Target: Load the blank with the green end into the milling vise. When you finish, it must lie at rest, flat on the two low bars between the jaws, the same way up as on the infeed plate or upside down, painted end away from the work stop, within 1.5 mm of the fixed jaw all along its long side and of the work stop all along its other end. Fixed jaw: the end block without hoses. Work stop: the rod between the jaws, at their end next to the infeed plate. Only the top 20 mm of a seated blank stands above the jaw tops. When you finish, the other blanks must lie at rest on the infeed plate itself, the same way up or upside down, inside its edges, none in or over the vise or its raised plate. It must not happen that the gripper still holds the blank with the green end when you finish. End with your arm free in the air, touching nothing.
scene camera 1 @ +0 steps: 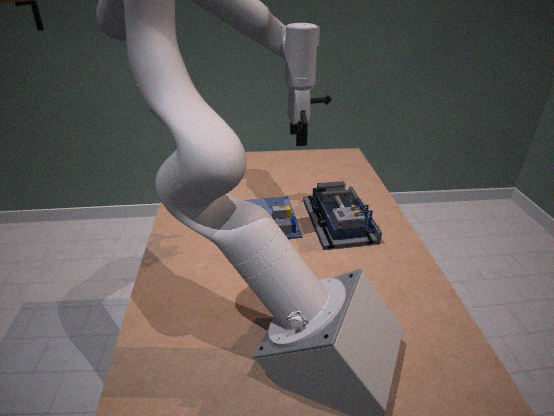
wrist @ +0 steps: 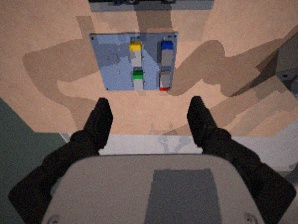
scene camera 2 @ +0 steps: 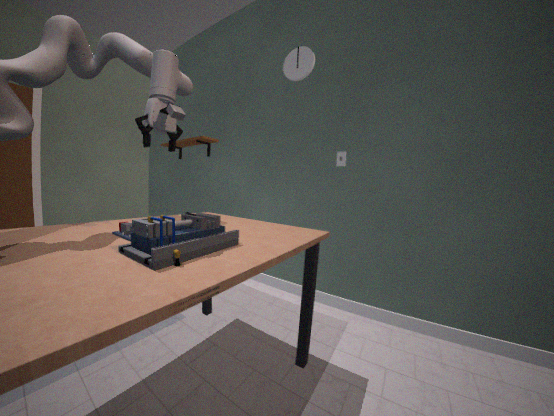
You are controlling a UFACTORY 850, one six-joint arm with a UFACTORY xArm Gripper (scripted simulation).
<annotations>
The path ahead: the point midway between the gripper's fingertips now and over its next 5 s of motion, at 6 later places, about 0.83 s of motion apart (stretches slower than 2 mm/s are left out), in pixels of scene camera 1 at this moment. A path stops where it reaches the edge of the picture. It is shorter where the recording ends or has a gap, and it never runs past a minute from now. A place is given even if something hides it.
My gripper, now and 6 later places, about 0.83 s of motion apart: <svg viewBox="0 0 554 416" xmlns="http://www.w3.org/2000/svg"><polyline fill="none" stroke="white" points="298,139 296,139 294,153 294,150 282,149 284,149 286,162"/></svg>
</annotations>
